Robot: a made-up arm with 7 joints.
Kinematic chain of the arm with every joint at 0, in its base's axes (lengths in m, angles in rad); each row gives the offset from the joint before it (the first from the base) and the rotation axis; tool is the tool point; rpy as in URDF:
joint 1: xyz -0.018 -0.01 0.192 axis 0 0.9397 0.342
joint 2: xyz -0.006 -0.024 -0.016 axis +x
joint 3: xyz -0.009 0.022 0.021 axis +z
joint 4: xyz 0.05 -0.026 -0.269 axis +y
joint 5: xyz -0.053 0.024 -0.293 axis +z
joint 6: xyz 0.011 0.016 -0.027 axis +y
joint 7: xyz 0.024 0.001 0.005 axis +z
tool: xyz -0.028 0.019 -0.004 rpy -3.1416 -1.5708 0
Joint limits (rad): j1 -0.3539..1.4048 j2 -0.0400..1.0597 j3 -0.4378..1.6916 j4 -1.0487..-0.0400 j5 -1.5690..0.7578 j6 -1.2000..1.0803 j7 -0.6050..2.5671
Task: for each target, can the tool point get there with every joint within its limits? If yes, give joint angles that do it. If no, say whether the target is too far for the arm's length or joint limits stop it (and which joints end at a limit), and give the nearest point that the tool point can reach.
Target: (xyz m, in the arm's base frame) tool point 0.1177 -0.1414 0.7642
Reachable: no: joint limits stop it (at a limit: joint 1, joint 2, joint 3, joint 4, joint 7) | nearest point -0.1422 0.4287 0.4244 | short by 0.713 m
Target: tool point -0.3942 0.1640 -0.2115
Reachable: yes | joints 0.7526 0.3680 0.5193 -0.1315 -0.9433 -0.1320 0.9665
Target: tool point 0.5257 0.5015 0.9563
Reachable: no: too far | nearest point 0.2405 0.4499 0.2840 | short by 0.732 m
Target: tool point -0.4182 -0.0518 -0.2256
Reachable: yes | joints 0.9359 0.0616 0.1730 -0.2886 -1.3117 -0.6360 2.0042
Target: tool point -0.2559 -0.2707 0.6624
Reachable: no: joint limits stop it (at a limit: joint 1, joint 2, joint 3, joint 4, joint 7) | nearest point -0.5569 0.0756 0.2329 | short by 0.628 m
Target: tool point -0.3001 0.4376 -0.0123
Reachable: yes | joints 0.6744 0.8110 1.3432 -0.3654 -0.2656 0.0797 0.4874
